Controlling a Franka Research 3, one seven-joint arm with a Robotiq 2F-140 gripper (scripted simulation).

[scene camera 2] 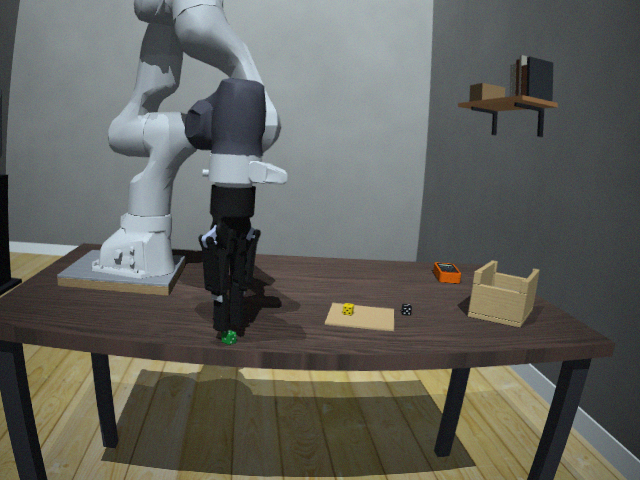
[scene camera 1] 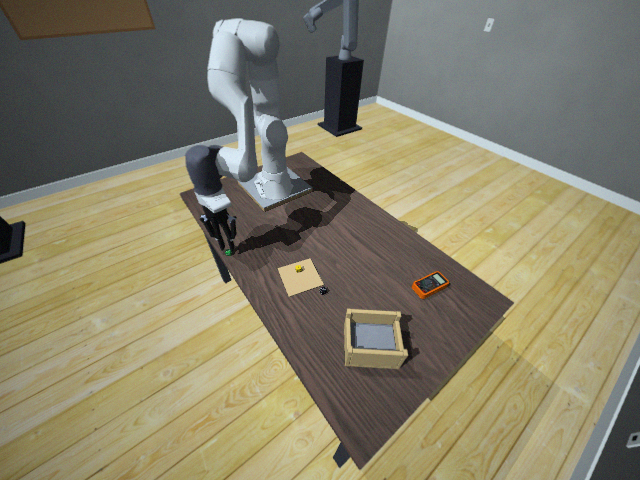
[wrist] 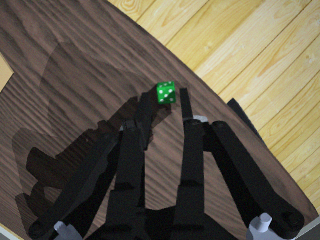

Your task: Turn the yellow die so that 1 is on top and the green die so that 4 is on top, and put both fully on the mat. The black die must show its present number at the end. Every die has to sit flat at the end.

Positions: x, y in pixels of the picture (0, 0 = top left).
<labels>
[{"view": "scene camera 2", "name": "gripper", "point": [228, 326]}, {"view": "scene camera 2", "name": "tan mat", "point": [364, 317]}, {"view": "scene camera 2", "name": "wooden box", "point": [498, 304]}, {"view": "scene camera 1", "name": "gripper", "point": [228, 248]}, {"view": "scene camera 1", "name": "tan mat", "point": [295, 282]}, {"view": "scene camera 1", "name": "wooden box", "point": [374, 339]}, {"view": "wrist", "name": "gripper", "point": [165, 101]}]
</labels>
